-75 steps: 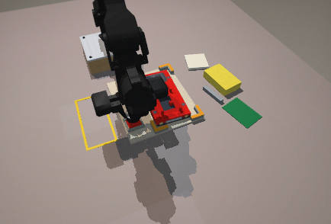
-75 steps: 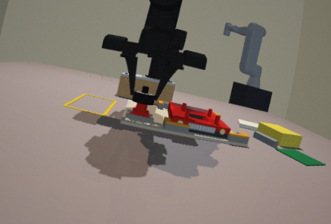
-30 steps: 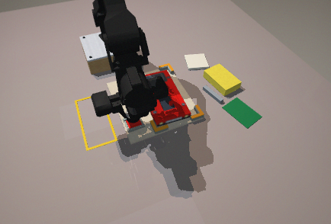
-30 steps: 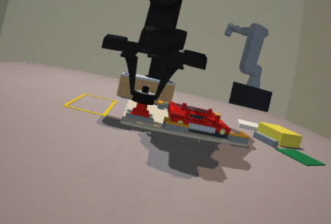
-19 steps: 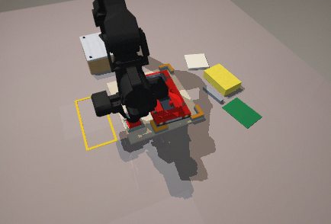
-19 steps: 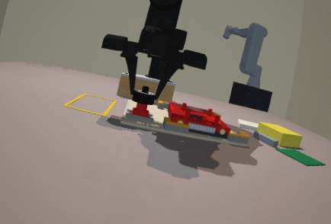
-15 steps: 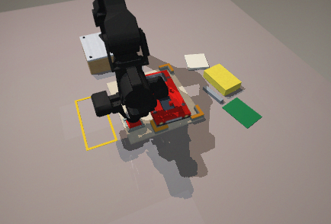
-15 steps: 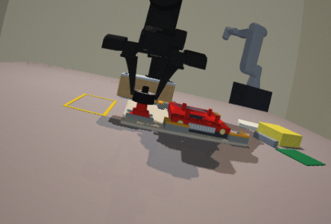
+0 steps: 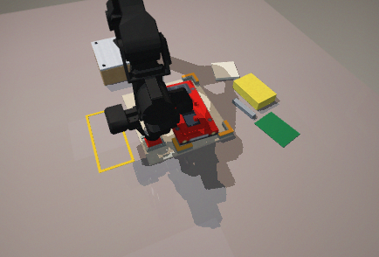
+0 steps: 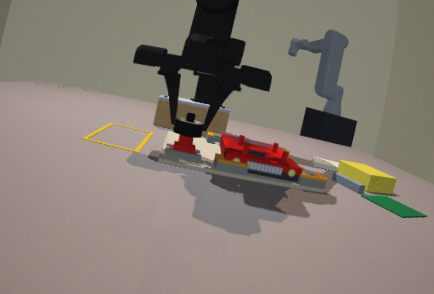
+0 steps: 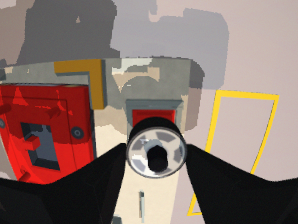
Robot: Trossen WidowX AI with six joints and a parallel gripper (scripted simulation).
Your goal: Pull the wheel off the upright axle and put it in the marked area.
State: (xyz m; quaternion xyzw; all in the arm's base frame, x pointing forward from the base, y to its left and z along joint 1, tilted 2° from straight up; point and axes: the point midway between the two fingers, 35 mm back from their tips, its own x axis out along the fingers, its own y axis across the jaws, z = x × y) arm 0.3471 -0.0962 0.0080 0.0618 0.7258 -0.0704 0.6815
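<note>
The wheel lies right at my gripper tip. Round my gripper tip: green tile 300 mm to the left, 140 mm ahead, 40 mm below; then yellow block 330 mm to the left, 30 mm below, 10 mm ahead; then grey bar 270 mm to the left, 40 mm below, 40 mm ahead.
</note>
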